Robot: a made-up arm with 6 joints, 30 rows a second.
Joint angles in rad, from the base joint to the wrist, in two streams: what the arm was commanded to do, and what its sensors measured. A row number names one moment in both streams.
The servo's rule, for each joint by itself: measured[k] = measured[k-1] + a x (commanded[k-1-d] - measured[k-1]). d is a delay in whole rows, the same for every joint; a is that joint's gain. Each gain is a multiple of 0.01, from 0.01 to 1. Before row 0 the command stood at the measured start. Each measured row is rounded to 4 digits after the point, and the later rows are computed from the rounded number. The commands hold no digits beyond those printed.
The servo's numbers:
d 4
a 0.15 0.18 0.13 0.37 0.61 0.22
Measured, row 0:
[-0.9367 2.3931 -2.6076 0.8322 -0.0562 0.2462]
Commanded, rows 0 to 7:
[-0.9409 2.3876 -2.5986 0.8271 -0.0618 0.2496]
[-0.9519 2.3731 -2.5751 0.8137 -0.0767 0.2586]
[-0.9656 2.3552 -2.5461 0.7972 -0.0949 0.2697]
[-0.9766 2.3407 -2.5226 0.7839 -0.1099 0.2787]
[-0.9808 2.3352 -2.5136 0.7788 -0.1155 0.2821]
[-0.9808 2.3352 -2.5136 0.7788 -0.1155 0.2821]
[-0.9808 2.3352 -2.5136 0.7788 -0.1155 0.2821]
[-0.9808 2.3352 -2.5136 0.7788 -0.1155 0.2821]
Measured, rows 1 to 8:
[-0.9367 2.3931 -2.6076 0.8322 -0.0562 0.2462]
[-0.9367 2.3931 -2.6076 0.8322 -0.0562 0.2462]
[-0.9367 2.3931 -2.6076 0.8322 -0.0562 0.2462]
[-0.9367 2.3931 -2.6076 0.8322 -0.0562 0.2462]
[-0.9373 2.3921 -2.6064 0.8303 -0.0596 0.2469]
[-0.9395 2.3887 -2.6023 0.8242 -0.0700 0.2495]
[-0.9434 2.3827 -2.5950 0.8142 -0.0852 0.2539]
[-0.9484 2.3751 -2.5856 0.8030 -0.1003 0.2594]

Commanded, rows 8 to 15:
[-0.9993 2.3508 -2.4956 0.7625 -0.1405 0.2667]
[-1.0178 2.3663 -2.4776 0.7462 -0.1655 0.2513]
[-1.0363 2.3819 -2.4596 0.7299 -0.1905 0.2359]
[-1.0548 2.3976 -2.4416 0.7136 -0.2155 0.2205]
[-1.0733 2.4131 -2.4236 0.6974 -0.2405 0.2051]
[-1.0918 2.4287 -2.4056 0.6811 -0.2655 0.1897]
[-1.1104 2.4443 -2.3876 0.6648 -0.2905 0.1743]
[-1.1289 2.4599 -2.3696 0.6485 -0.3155 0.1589]
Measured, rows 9 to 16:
[-0.9533 2.3679 -2.5762 0.7940 -0.1096 0.2644]
[-0.9574 2.3620 -2.5681 0.7884 -0.1132 0.2683]
[-0.9609 2.3572 -2.5610 0.7848 -0.1146 0.2713]
[-0.9639 2.3532 -2.5548 0.7826 -0.1151 0.2737]
[-0.9692 2.3528 -2.5471 0.7752 -0.1306 0.2722]
[-0.9765 2.3552 -2.5381 0.7645 -0.1519 0.2676]
[-0.9855 2.3600 -2.5279 0.7517 -0.1754 0.2606]
[-0.9959 2.3668 -2.5167 0.7376 -0.1999 0.2518]

